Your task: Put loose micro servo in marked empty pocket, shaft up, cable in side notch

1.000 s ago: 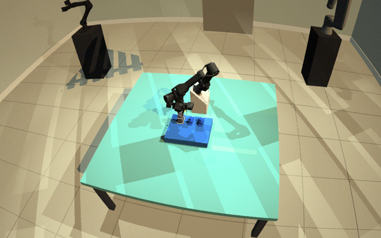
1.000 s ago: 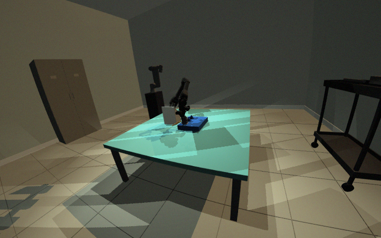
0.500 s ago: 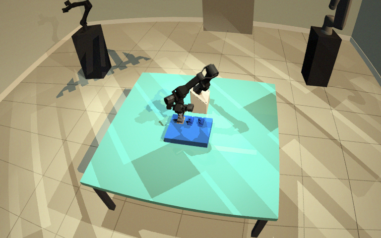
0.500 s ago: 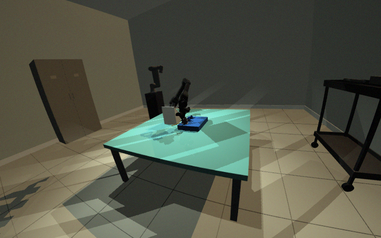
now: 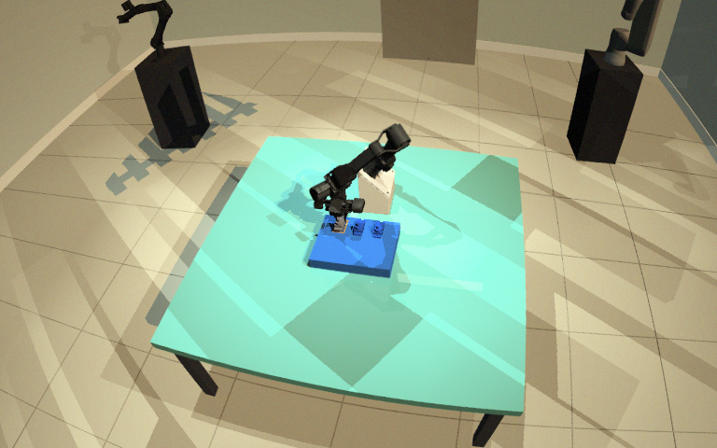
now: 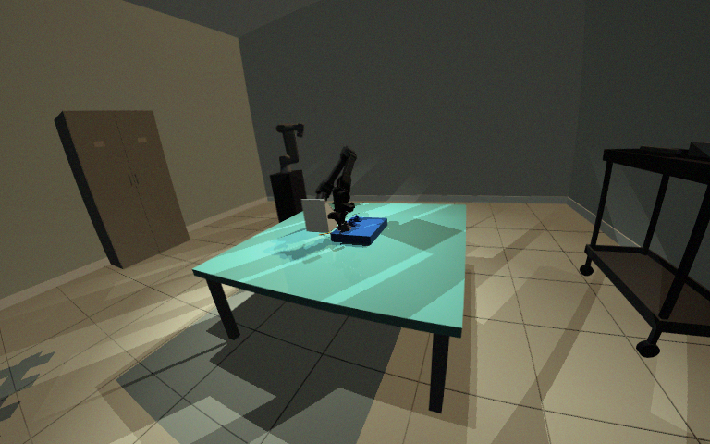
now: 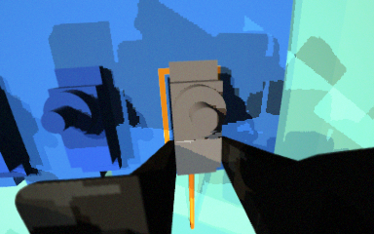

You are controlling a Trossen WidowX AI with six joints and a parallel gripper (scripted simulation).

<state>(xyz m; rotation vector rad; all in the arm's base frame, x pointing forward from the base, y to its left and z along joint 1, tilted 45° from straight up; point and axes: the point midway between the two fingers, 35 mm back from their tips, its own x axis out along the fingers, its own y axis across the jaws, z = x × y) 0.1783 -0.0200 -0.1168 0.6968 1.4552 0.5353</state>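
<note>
The blue deck lies 130 mm ahead of my gripper tip, 60 mm to the left of it and 40 mm below it.
</note>
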